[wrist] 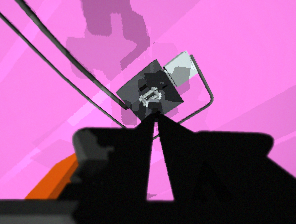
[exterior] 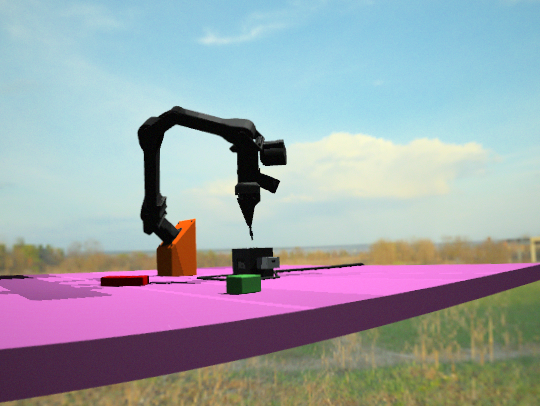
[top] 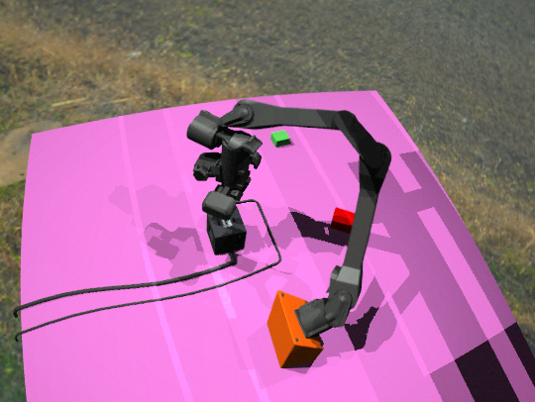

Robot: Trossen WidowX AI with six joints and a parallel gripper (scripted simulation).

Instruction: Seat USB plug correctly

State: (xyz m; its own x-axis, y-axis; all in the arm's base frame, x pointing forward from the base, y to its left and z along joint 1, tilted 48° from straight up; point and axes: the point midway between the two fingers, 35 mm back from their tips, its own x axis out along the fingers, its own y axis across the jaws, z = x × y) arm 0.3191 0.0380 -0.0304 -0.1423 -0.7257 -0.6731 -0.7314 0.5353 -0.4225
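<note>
Now: the USB plug 20 mm below my gripper tip. Round my gripper tip: green block (290 mm ahead, 260 mm to the right, 120 mm below); then red block (50 mm behind, 320 mm to the right, 120 mm below).
</note>
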